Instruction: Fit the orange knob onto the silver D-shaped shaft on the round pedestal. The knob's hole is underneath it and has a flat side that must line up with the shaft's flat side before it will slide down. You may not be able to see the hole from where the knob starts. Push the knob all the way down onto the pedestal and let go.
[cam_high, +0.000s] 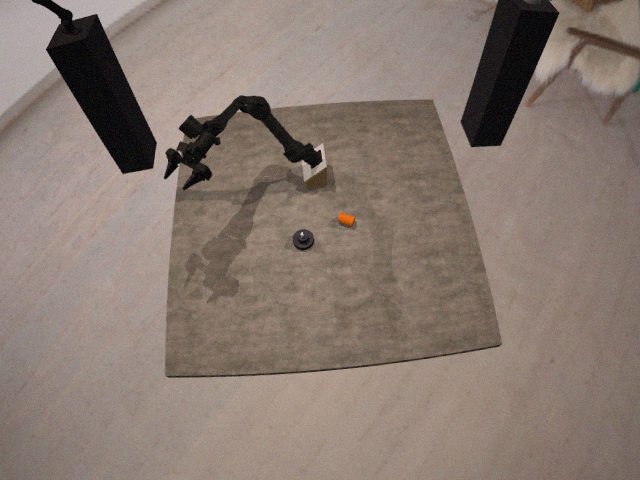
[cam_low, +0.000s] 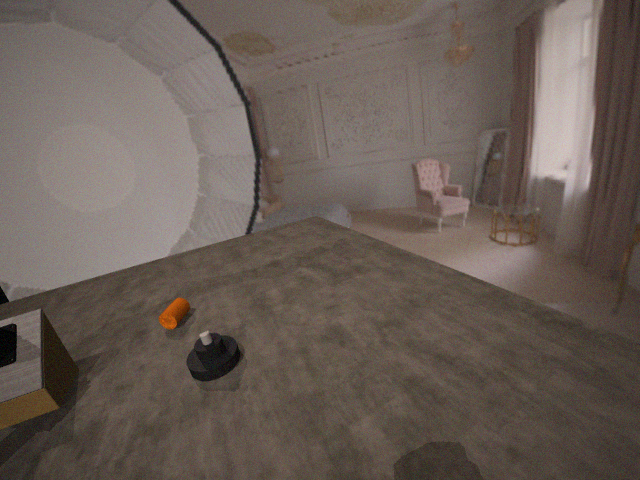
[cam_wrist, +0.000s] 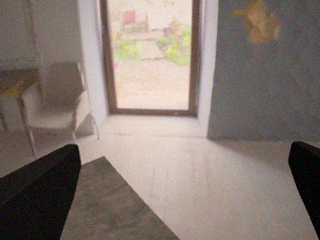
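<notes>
My gripper tip is now 580 mm to the right of the orange knob, 420 mm above it and 30 mm past it. Also, from my gripper tip: black round pedestal (410 mm below, 400 mm to the left, 40 mm ahead).
</notes>
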